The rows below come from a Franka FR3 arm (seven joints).
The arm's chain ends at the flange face. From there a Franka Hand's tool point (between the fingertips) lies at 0.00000 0.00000 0.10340 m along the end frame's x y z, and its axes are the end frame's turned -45 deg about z.
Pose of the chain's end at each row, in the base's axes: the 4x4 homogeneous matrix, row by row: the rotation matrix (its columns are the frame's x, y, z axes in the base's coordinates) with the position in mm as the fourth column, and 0 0 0 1 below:
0.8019 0.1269 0.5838 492.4; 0.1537 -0.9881 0.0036 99.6; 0.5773 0.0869 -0.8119 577.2; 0 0 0 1
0.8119 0.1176 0.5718 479.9; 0.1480 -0.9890 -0.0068 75.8; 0.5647 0.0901 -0.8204 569.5; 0 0 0 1
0.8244 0.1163 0.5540 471.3; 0.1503 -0.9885 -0.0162 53.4; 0.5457 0.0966 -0.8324 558.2; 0 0 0 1
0.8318 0.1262 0.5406 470.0; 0.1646 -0.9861 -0.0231 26.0; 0.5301 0.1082 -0.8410 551.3; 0 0 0 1
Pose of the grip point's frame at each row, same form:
0.4773 0.6568 0.5838 552.8; 0.8074 -0.5900 0.0036 100.0; 0.3468 0.4697 -0.8119 493.2; 0 0 0 1
0.4909 0.6573 0.5718 539.0; 0.8040 -0.5947 -0.0068 75.1; 0.3356 0.4630 -0.8204 484.7; 0 0 0 1
0.5007 0.6652 0.5540 528.6; 0.8053 -0.5927 -0.0162 51.7; 0.3176 0.4542 -0.8324 472.1; 0 0 0 1
0.4989 0.6774 0.5406 525.9; 0.8137 -0.5809 -0.0231 23.6; 0.2983 0.4513 -0.8410 464.3; 0 0 0 1

